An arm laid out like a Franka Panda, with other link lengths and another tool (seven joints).
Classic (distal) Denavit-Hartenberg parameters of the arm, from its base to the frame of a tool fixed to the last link. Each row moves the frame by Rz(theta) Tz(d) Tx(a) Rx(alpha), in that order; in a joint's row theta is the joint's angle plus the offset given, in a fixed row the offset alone. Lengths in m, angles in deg.
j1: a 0, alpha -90, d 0.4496, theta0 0
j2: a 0, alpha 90, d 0, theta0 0
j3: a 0.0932, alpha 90, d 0.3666, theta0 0
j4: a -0.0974, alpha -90, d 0, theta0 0
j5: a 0, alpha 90, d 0.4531, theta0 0
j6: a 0.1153, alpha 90, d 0, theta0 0
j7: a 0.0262, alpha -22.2, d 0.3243, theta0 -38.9
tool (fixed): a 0, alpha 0, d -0.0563, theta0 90
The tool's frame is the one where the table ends.
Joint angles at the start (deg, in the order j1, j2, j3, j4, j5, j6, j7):
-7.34, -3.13, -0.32, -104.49, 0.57, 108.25, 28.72
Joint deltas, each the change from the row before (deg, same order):
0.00, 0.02, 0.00, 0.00, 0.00, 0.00, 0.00
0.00, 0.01, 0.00, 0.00, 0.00, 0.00, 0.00
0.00, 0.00, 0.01, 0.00, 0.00, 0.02, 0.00
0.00, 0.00, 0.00, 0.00, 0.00, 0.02, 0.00
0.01, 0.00, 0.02, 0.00, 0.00, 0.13, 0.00
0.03, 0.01, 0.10, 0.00, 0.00, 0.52, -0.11
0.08, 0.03, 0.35, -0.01, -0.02, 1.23, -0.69
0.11, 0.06, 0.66, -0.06, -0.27, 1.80, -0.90
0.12, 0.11, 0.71, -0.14, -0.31, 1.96, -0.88
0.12, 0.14, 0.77, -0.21, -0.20, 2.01, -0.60
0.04, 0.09, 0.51, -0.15, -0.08, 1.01, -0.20
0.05, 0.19, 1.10, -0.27, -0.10, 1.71, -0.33
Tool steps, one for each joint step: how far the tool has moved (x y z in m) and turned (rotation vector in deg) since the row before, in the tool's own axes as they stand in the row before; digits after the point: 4 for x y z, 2 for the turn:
-0.0001, 0.0000, 0.0002, -0.02, 0.00, -0.01
0.0000, 0.0000, 0.0001, -0.01, 0.00, 0.00
-0.0001, -0.0001, -0.0001, 0.02, 0.00, 0.00
0.0000, -0.0001, 0.0000, 0.02, 0.00, 0.01
-0.0001, -0.0007, -0.0004, 0.13, 0.02, 0.02
-0.0007, -0.0026, -0.0015, 0.56, 0.08, -0.03
-0.0033, -0.0061, -0.0040, 1.51, 0.20, -0.60
-0.0059, -0.0089, -0.0055, 2.16, 0.49, -1.02
-0.0068, -0.0093, -0.0047, 2.20, 0.52, -1.07
-0.0082, -0.0096, -0.0043, 2.09, 0.39, -0.83
-0.0057, -0.0049, -0.0021, 1.00, 0.14, -0.43
-0.0126, -0.0086, -0.0041, 1.74, 0.13, -0.91

